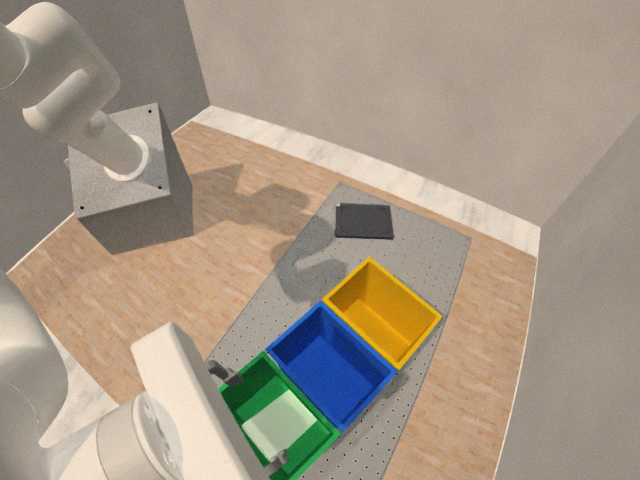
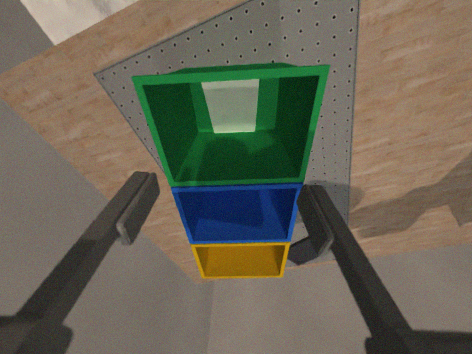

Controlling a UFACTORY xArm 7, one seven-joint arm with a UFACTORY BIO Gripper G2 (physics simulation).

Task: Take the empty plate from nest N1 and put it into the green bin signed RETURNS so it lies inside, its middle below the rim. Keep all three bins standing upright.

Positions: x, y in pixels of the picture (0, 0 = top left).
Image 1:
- my gripper: 258, 417
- white plate: 276, 427
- blue bin: 340, 374
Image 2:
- my gripper: 230, 187
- white plate: 232, 105
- green bin: 289, 98
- blue bin: 266, 212
